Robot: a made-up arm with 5 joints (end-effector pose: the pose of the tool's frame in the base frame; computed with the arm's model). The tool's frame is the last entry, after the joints.
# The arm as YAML. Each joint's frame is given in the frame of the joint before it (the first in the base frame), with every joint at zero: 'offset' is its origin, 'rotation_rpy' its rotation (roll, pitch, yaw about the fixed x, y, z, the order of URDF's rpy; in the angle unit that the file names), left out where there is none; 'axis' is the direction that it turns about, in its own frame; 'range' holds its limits. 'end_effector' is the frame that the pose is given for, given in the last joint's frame.
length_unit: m
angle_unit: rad
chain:
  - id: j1
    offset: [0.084, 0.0, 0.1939]
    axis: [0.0, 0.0, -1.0]
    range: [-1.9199, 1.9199]
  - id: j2
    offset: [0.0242, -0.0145, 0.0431]
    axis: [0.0, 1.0, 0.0]
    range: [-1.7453, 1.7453]
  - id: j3
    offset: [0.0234, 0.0, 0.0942]
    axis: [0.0, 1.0, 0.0]
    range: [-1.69, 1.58]
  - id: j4
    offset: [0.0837, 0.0, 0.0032]
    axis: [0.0, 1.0, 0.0]
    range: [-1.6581, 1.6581]
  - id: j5
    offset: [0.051, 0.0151, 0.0]
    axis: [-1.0, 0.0, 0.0]
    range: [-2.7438, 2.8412]
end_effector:
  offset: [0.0, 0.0, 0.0]
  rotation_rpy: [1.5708, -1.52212, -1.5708]
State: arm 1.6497 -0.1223 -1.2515 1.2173 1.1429
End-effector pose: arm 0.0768 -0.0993 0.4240 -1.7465 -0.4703 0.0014
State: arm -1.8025 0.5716 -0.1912 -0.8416 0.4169
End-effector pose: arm 0.0330 0.2134 0.2982 -2.5147 -0.9890 -2.0534
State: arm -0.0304 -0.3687 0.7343 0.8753 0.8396
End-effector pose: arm 0.1918 0.0039 0.2581 -0.2388 -0.2298 0.8490
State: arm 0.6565 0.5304 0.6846 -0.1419 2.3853
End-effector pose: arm 0.2020 -0.0902 0.1843 -0.3733 0.3373 1.6158
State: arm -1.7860 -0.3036 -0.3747 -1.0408 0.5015
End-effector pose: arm 0.0676 0.0722 0.4393 3.0763 0.1333 -1.8128
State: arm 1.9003 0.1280 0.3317 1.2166 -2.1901
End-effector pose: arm 0.0423 -0.1237 0.2425 -0.0829 -0.0653 2.1468
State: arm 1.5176 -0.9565 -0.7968 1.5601 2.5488
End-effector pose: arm 0.0842 0.0076 0.4019 -1.8868 0.9048 -0.1984
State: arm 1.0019 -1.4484 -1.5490 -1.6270 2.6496
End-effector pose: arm 0.0014 0.1302 0.2298 0.0454 -0.0754 1.5973
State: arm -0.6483 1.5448 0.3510 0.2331 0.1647
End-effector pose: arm 0.1381 0.0417 0.0925 0.0721 0.5539 0.7848
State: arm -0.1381 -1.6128 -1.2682 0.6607 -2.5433
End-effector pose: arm -0.0978 -0.0247 0.3155 -2.7639 -0.5418 -0.5176
